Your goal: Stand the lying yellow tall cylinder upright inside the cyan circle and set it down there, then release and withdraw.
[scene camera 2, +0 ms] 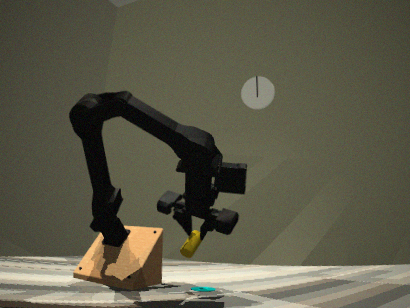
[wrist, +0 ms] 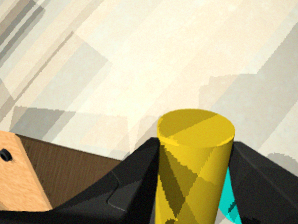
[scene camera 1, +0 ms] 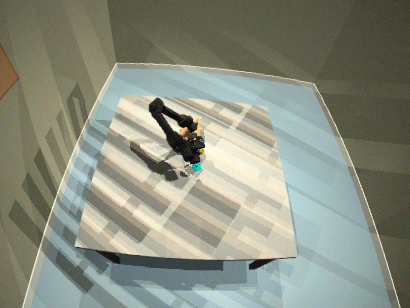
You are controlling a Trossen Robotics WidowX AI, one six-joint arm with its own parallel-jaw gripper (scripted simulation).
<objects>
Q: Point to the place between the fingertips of my gripper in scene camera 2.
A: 196, 237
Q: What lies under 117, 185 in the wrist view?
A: My gripper.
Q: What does my gripper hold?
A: A yellow cylinder.
</objects>
